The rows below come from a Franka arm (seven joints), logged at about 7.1 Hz.
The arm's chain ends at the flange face. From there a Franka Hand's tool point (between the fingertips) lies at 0.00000 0.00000 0.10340 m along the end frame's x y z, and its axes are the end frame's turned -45 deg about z.
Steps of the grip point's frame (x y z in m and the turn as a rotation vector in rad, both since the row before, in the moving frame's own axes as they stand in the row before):
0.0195, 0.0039, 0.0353, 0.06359, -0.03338, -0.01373
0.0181, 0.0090, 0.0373, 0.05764, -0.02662, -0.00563
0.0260, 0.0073, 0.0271, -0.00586, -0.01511, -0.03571
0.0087, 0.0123, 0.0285, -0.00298, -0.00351, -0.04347
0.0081, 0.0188, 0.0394, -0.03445, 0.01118, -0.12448
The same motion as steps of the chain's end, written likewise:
0.0236, -0.0089, 0.0356, 0.02136, -0.06857, -0.01373
0.0253, -0.0042, 0.0375, 0.02193, -0.05958, -0.00563
0.0242, -0.0148, 0.0271, -0.01483, -0.00654, -0.03571
0.0149, 0.0021, 0.0285, -0.00459, -0.00037, -0.04347
0.0156, 0.0061, 0.0395, -0.01645, 0.03227, -0.12448

